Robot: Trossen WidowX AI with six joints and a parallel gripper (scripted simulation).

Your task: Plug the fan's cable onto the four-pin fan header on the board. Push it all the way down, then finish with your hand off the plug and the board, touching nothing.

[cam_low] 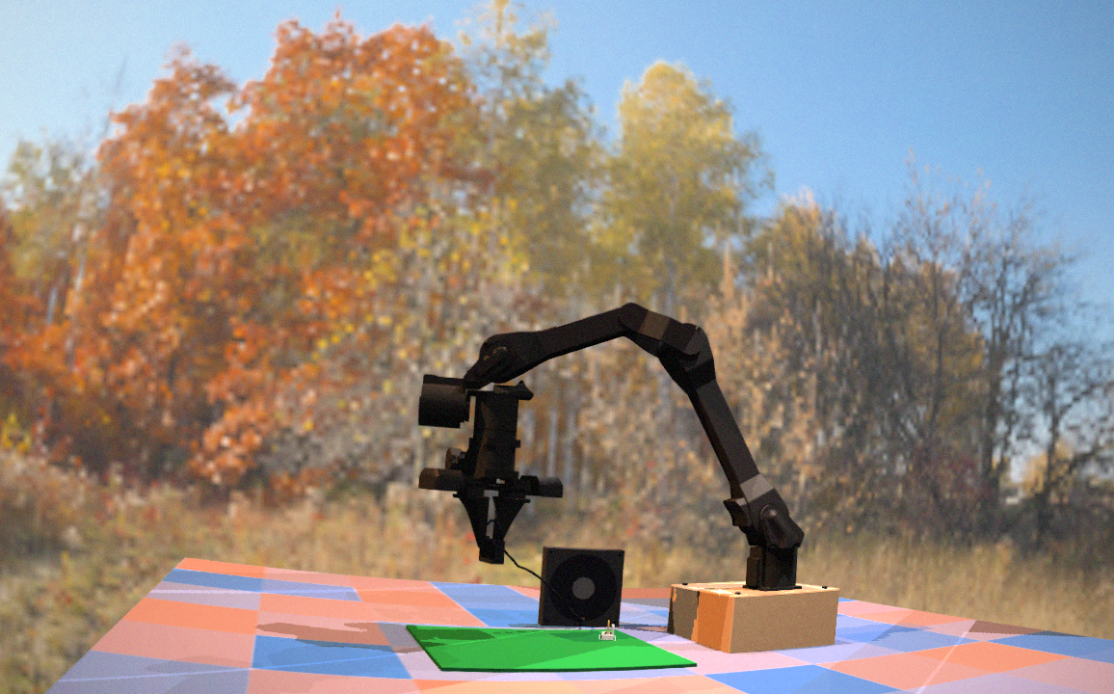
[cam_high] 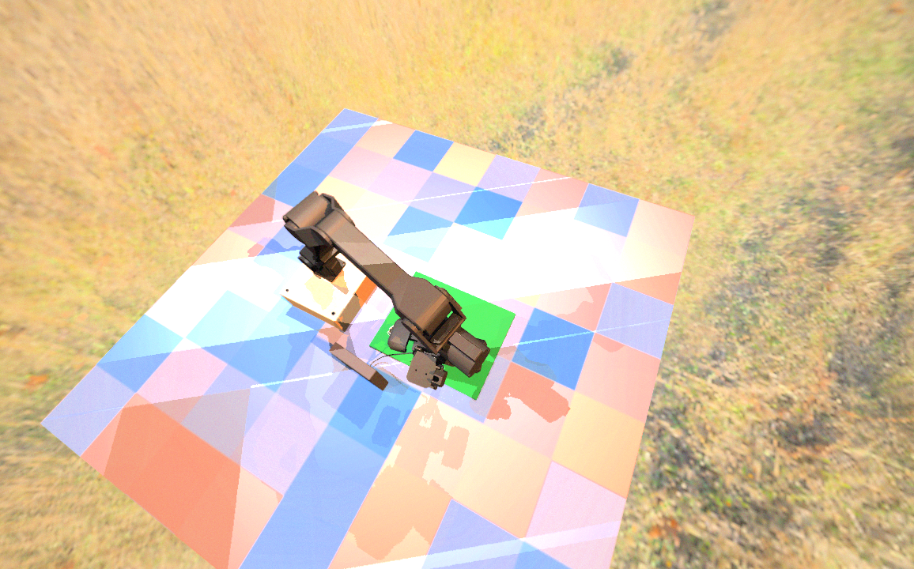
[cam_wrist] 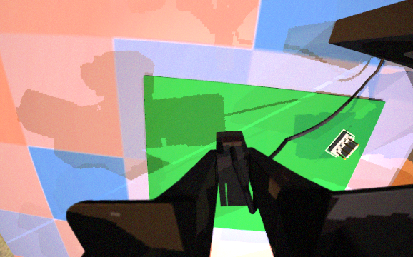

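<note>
My gripper tip is now 13 cm above the green board, 9 cm to the right of it and 6 cm past it. From my gripper tip the other things lie so: dark plug: 1 cm to the left; four-pin header: 17 cm behind, 12 cm below, 3 cm to the left; black fan: 17 cm behind, 9 cm to the right, 6 cm below.
</note>
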